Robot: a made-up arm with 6 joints.
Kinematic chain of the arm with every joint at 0, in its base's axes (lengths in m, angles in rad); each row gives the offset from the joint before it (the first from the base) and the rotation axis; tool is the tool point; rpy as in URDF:
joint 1: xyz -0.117 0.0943 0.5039 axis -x
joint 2: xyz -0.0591 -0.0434 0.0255 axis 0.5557 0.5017 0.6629
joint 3: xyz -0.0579 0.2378 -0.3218 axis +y
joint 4: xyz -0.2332 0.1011 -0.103 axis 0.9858 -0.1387 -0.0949
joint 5: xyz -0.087 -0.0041 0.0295 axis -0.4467 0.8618 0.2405
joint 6: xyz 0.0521 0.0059 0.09 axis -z
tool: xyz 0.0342 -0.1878 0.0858 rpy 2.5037 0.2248 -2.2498
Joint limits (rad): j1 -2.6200..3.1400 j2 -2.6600..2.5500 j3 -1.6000..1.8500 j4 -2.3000..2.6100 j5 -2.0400..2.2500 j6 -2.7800..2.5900
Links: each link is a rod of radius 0.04 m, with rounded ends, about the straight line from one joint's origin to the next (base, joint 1, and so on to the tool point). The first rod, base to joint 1, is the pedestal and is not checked.
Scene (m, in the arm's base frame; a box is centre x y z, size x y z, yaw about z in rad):
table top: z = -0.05
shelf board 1: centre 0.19 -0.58 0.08 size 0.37 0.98 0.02 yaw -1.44
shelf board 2: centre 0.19 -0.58 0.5 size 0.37 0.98 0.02 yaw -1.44
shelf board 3: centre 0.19 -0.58 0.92 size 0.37 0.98 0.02 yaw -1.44
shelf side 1: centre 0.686 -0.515 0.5 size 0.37 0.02 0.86 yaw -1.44
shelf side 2: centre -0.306 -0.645 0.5 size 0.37 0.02 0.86 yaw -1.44
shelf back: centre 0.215 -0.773 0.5 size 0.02 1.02 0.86 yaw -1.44
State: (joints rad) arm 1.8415 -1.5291 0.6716 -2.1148 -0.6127 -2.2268
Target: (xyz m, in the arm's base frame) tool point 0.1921 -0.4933 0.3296
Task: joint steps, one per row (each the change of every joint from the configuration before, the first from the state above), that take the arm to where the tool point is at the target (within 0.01 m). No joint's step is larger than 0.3 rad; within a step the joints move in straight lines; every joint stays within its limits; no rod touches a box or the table.
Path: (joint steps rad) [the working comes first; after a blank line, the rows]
Joints at the target: 1.6523 -1.3908 1.1717 -2.0386 -0.6429 -2.2694
Straight joint move there: touches shelf board 2.

1: 0.0615 -0.1002 0.2374 -0.0463 0.1073 -0.0245
2: 0.0616 -0.1002 0.2374 -0.0463 0.1072 -0.0246
3: 0.0615 -0.1002 0.2374 -0.0463 0.1073 -0.0245
4: 0.0616 -0.1002 0.2374 -0.0463 0.1072 -0.0246
5: -0.2650 0.0978 0.1144 0.0000 0.0039 -0.1294
6: -0.2651 0.0979 0.1144 0.0000 0.0038 -0.1295
7: 0.0316 0.1144 -0.2261 0.0871 -0.1556 0.1048
8: 0.0315 0.1145 -0.2261 0.0872 -0.1557 0.1048
9: 0.0316 0.1145 -0.2261 0.0871 -0.1556 0.1049

